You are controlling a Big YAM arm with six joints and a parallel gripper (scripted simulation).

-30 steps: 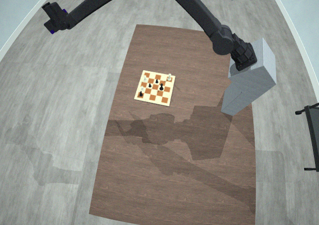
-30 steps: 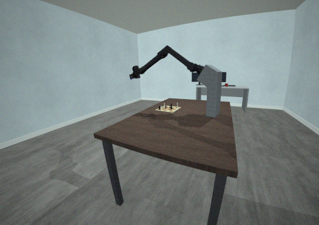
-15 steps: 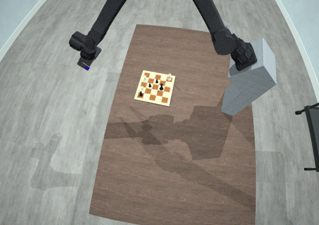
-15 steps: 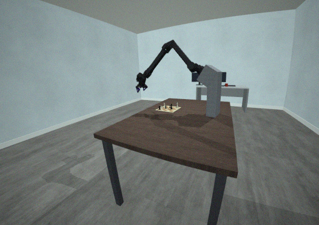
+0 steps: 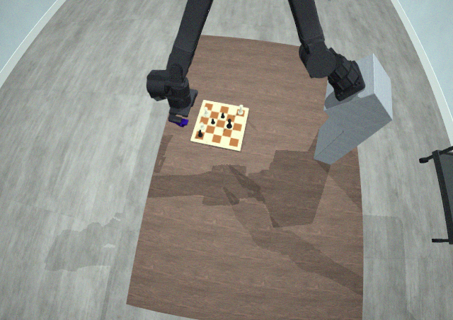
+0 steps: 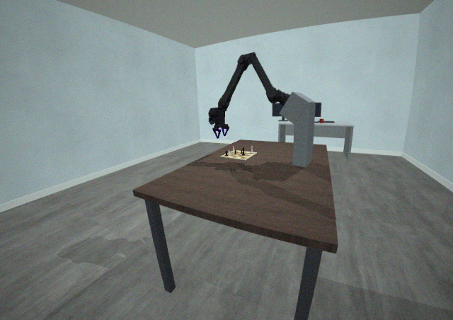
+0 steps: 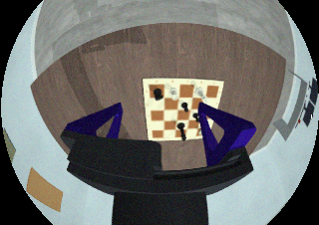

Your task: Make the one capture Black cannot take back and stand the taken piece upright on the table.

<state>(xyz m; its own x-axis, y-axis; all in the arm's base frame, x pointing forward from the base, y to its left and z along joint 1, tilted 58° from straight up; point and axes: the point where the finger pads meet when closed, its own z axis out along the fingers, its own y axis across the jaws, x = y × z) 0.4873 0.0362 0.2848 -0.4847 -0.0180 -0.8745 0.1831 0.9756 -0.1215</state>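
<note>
Right now my hand is 160 mm above the chessboard, 130 mm past it and 30 mm to the left of it.
</note>
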